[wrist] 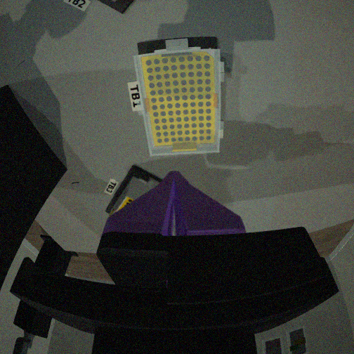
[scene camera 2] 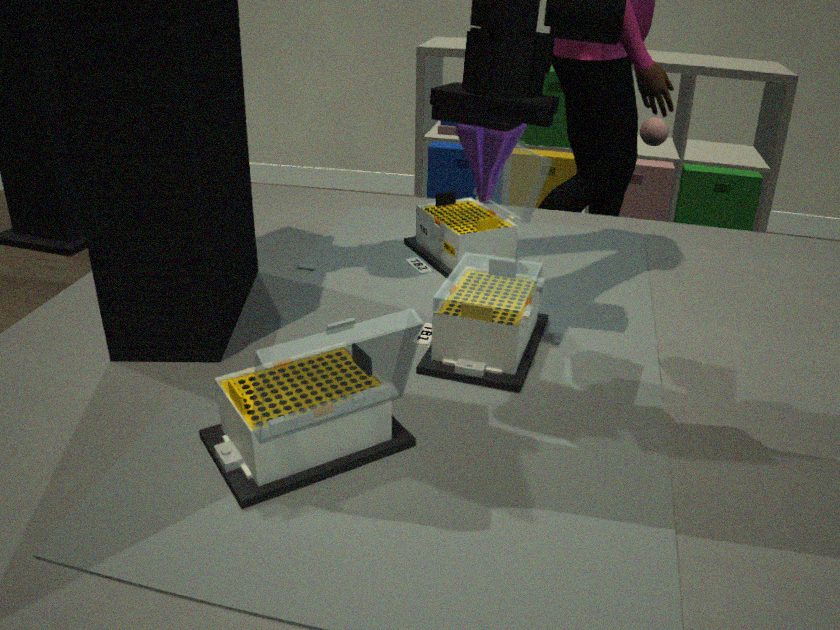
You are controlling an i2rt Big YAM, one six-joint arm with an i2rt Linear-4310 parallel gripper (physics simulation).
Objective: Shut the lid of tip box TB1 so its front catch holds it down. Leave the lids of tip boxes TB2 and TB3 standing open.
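Frame: origin at the arm's base, x up, y ahead, z left, level; centimetres.
Where they show: gripper, fingertip midpoint: (scene camera 2: pixel 484 200).
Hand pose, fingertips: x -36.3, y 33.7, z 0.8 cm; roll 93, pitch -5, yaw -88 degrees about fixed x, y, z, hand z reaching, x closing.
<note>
Each offset is from my fingertips to the top centre of the thing. "pt": to the spot under its first point.
Tip box TB1 {dx -9.0, dy -0.6, dz +2.4 cm} (scene camera 2: pixel 483 339) (wrist: pixel 180 100) is the middle box; its clear lid lies down over the yellow tip rack. Whether the catch holds the lid cannot be made out. TB2 {dx -10.1, dy -9.0, dz +23.4 cm} (scene camera 2: pixel 483 245) is the far box, its clear lid {pt dx -4.9, dy +1.1, dz +24.9 cm} (scene camera 2: pixel 539 179) standing open; a corner of its base (wrist: pixel 120 4) shows in the wrist view. TB3 {dx -10.1, dy -10.7, dz -18.4 cm} (scene camera 2: pixel 332 440) is the nearest box in the scene view, its lid {pt dx -5.3, dy -0.3, dz -20.1 cm} (scene camera 2: pixel 407 352) raised open; part of its base (wrist: pixel 120 189) shows in the wrist view. My gripper (scene camera 2: pixel 483 200) (wrist: pixel 173 178) is shut and empty, its purple fingertips raised above the boxes, apart from TB1.
A tall black column (scene camera 2: pixel 169 169) stands at the left. A shelf unit (scene camera 2: pixel 719 64) with coloured bins and a person (scene camera 2: pixel 597 128) are behind the table. A small label strip (wrist: pixel 135 96) lies beside TB1.
</note>
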